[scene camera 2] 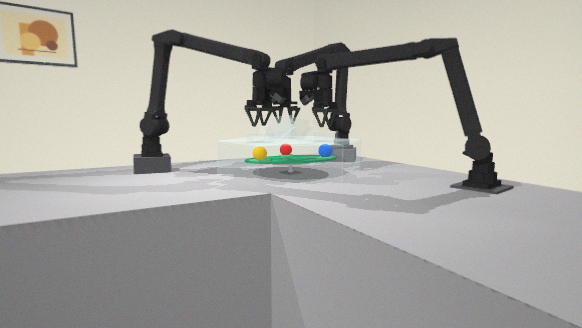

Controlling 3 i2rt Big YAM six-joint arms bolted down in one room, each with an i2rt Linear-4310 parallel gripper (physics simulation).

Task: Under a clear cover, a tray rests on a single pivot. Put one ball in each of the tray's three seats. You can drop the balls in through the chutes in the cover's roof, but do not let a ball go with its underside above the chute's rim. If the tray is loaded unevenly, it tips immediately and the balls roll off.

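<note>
The green tray rests on its pivot under the clear cover and looks close to level, its right side slightly higher in the picture. A yellow ball sits at its left, a red ball toward the back and a blue ball at its right. The seats are too small to tell. The left arm's gripper, the back arm's gripper and the right arm's gripper hang above the cover near the faint chutes. Their fingertips look apart, with no ball between them.
The left arm's base stands at the left, the back arm's base behind the cover's right side, and the right arm's base plate at the right. The arms' forearms reach inward, and their wrists crowd together above the cover. A table corner points forward.
</note>
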